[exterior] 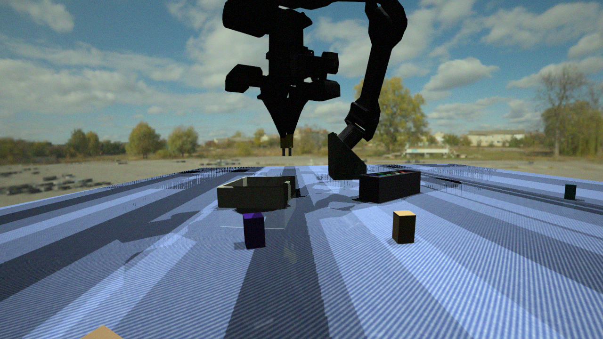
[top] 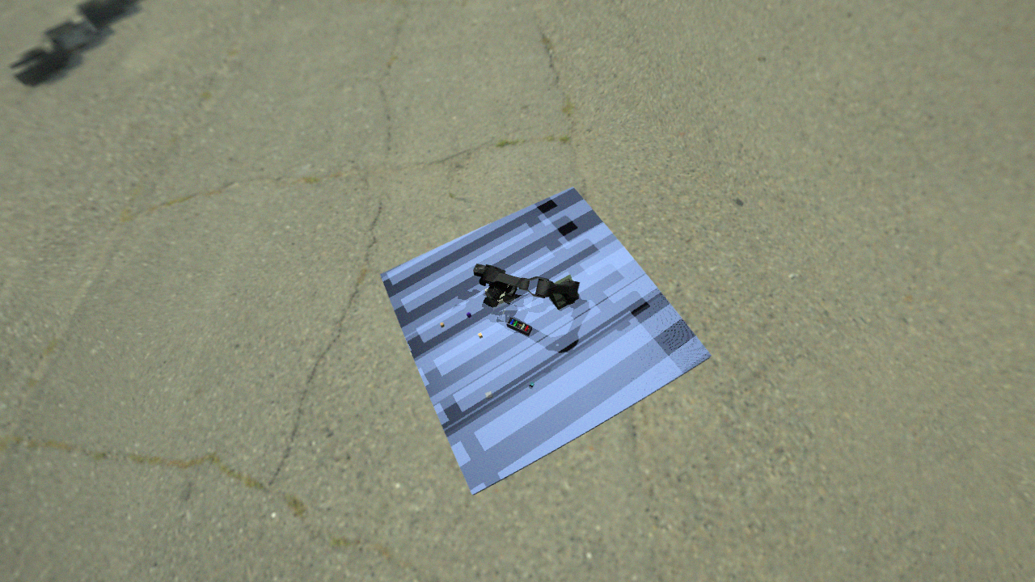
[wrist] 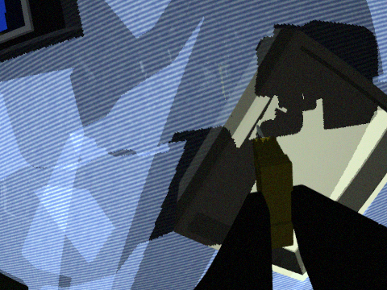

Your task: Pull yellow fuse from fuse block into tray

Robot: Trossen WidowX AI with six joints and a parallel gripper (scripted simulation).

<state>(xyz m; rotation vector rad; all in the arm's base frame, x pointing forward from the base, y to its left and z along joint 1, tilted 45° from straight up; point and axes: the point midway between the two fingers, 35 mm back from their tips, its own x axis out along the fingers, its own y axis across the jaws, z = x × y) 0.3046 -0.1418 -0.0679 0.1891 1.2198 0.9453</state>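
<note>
My gripper tip is now 2 cm past the tray, 5 cm to the left of it and 10 cm above it. The rest, counted from my gripper tip: yellow fuse: 1 cm below; then blue fuse: 2 cm ahead, 14 cm to the left, 8 cm below; then green fuse: 1 cm ahead, 16 cm to the left, 8 cm below.
</note>
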